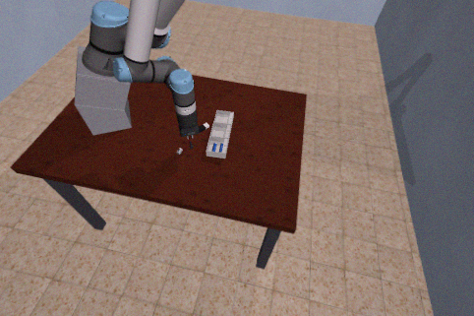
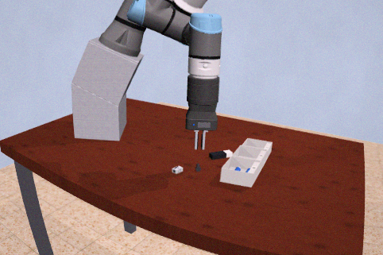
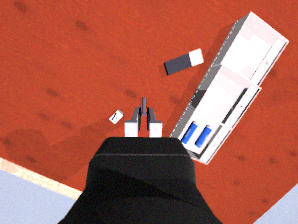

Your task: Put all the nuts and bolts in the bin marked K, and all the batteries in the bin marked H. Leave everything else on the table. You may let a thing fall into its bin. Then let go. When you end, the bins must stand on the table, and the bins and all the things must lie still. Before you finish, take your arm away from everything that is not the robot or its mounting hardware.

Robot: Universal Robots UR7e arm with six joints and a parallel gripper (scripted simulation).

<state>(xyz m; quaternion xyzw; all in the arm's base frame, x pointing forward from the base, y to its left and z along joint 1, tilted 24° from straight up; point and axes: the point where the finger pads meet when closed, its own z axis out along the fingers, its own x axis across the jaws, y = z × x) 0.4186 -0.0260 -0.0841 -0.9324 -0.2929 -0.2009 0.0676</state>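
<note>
Now: hand 70 mm above the dark bolt. From my hand the other things lie so: white three-compartment bin: 110 mm to the left, 100 mm ahead, 60 mm below; small white piece: 70 mm below, 50 mm to the right, 30 mm behind.
</note>
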